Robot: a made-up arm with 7 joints. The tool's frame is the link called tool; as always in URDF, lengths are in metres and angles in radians. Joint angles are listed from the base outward. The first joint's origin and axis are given. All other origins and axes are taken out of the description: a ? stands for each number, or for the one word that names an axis. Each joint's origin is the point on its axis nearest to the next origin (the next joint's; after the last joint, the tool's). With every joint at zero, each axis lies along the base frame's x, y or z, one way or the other. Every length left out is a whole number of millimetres.
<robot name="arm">
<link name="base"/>
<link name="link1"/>
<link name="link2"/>
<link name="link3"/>
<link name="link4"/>
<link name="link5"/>
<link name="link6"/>
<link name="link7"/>
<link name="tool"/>
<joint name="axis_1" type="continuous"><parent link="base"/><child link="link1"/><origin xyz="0.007 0.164 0.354" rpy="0 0 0"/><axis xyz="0 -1 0"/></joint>
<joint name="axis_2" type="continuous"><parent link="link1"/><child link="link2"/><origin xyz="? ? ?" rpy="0 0 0"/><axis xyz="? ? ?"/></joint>
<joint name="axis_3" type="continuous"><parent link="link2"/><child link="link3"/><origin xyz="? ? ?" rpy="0 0 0"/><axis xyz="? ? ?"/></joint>
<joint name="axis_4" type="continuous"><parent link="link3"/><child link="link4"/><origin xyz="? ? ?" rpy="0 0 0"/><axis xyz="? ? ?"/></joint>
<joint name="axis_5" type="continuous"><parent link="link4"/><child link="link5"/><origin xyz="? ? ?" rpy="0 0 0"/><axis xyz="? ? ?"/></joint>
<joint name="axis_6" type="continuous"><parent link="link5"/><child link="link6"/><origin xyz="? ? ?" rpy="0 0 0"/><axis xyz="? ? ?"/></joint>
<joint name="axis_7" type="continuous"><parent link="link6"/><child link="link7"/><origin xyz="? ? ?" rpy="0 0 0"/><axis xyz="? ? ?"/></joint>
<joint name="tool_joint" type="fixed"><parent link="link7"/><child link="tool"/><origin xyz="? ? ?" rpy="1.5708 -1.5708 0"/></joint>
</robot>
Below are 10 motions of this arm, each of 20 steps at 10 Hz.
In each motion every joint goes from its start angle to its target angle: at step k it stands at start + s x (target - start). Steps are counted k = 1, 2, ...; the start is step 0. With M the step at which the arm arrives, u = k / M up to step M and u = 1 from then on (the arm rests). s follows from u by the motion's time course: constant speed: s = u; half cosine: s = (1 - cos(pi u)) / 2; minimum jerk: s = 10 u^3 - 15 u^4 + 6 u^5.
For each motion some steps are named. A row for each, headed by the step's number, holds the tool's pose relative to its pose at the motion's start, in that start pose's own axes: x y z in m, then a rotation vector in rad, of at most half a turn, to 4 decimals.
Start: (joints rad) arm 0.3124 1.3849 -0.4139 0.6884 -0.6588 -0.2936 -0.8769
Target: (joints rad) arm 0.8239 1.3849 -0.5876 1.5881 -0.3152 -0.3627 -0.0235
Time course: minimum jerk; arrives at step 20
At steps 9, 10, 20:
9: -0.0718 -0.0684 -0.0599 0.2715 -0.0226 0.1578
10: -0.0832 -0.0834 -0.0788 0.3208 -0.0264 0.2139
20: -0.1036 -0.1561 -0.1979 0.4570 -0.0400 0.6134

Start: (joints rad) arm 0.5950 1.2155 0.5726 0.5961 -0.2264 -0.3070 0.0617
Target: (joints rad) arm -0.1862 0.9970 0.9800 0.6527 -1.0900 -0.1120 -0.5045
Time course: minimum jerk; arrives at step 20
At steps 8, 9, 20:
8: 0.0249 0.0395 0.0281 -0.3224 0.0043 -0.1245
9: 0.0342 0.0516 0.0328 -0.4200 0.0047 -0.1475
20: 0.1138 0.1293 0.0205 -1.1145 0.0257 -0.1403

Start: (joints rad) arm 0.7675 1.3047 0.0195 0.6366 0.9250 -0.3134 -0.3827
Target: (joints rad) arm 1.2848 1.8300 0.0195 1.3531 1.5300 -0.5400 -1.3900
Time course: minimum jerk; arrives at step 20
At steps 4, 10, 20:
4: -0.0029 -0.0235 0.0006 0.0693 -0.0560 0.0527
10: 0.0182 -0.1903 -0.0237 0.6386 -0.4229 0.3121
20: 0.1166 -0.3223 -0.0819 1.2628 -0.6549 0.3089

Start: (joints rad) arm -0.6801 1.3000 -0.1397 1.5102 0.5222 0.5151 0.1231
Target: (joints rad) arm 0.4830 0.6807 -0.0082 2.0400 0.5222 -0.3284 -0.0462
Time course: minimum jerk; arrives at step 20
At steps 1, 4, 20:
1: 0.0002 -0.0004 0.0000 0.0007 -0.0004 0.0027
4: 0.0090 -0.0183 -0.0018 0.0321 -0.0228 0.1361
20: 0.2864 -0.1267 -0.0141 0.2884 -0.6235 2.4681

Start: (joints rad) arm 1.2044 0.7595 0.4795 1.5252 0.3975 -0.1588 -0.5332
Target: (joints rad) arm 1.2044 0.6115 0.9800 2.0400 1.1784 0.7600 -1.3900
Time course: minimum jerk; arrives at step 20
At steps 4, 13, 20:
4: -0.0024 -0.0071 -0.0034 0.0339 -0.0723 -0.0423
13: 0.0014 -0.0932 -0.0525 0.2727 -0.6124 -0.5921
20: 0.0168 -0.1227 -0.0667 0.2527 -0.6687 -0.7341

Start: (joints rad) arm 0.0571 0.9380 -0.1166 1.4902 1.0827 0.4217 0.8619
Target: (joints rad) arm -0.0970 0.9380 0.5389 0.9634 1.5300 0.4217 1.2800
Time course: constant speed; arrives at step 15
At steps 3, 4, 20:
3: 0.0460 -0.0048 -0.0186 0.0655 -0.0169 0.1512
4: 0.0621 -0.0054 -0.0236 0.0828 -0.0211 0.2054
20: 0.2454 0.0265 -0.0341 0.0974 -0.0343 0.8884

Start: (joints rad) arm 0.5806 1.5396 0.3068 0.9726 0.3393 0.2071 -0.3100
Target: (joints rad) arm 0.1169 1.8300 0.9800 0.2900 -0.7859 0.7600 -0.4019
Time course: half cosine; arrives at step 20
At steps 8, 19, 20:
8: -0.0288 0.0334 -0.0625 -0.4466 -0.2884 -0.2320
19: -0.0445 0.0696 -0.1593 -1.1812 -0.7427 -0.6701
20: -0.0445 0.0698 -0.1599 -1.1878 -0.7461 -0.6737

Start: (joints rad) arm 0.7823 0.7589 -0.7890 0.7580 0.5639 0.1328 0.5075
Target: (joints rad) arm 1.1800 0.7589 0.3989 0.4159 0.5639 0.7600 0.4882
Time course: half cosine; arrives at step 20
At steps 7, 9, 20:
7: 0.0514 -0.0226 -0.0721 0.2990 -0.2046 0.1255
9: 0.0800 -0.0234 -0.1022 0.4818 -0.2685 0.2074
20: 0.1402 0.0132 -0.1585 1.2039 -0.1446 0.5987

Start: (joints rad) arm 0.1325 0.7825 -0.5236 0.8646 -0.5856 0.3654 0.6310
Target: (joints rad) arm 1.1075 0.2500 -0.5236 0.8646 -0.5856 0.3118 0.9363
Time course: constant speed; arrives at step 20
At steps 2, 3, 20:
2: 0.0107 -0.0311 -0.0267 0.0298 -0.0310 0.0906
3: 0.0178 -0.0464 -0.0406 0.0418 -0.0474 0.1364
20: 0.3178 -0.2379 -0.2394 -0.0580 -0.4212 0.8688

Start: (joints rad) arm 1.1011 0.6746 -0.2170 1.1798 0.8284 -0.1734 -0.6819
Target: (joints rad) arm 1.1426 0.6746 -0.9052 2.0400 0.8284 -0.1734 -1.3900
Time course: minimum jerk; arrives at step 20
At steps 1, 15, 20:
1: 0.0002 -0.0001 0.0003 0.0000 0.0005 0.0002
15: 0.2143 -0.0371 0.1282 0.1390 0.3368 -0.0842
20: 0.2413 -0.0436 0.1275 0.1575 0.3694 -0.1260

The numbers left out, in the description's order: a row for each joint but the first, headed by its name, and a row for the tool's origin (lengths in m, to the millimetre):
axis_2: xyz -0.019 0 -0.013, axis 1 0 0
axis_3: xyz 0 0.026 -0.25, axis 0 0 1
axis_4: xyz -0.01 0.045 0, axis 0 -1 0
axis_5: xyz -0.016 0 -0.251, axis 0 0 1
axis_6: xyz -0.023 -0.016 0, axis 0 1 0
axis_7: xyz 0.045 0 -0.028, axis -1 0 0
tool: xyz 0 0.007 -0.008

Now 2 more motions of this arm.
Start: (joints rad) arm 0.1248 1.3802 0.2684 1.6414 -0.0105 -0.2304 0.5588
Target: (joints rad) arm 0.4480 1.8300 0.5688 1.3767 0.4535 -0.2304 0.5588
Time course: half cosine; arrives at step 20
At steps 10, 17, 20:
10: 0.0781 -0.0176 -0.1102 -0.0376 -0.3088 -0.0355
17: 0.1720 -0.0663 -0.1832 -0.0918 -0.6054 0.0033
20: 0.1845 -0.0741 -0.1897 -0.1003 -0.6418 0.0128

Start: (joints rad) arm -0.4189 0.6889 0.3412 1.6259 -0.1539 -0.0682 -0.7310
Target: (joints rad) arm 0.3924 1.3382 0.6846 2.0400 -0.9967 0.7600 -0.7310
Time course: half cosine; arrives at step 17
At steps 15, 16, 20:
15: -0.0900 -0.2803 -0.2902 -0.6136 -1.7163 0.3819
16: -0.0829 -0.2860 -0.2987 -0.6148 -1.7762 0.3725
20: -0.0804 -0.2879 -0.3015 -0.6150 -1.7965 0.3691

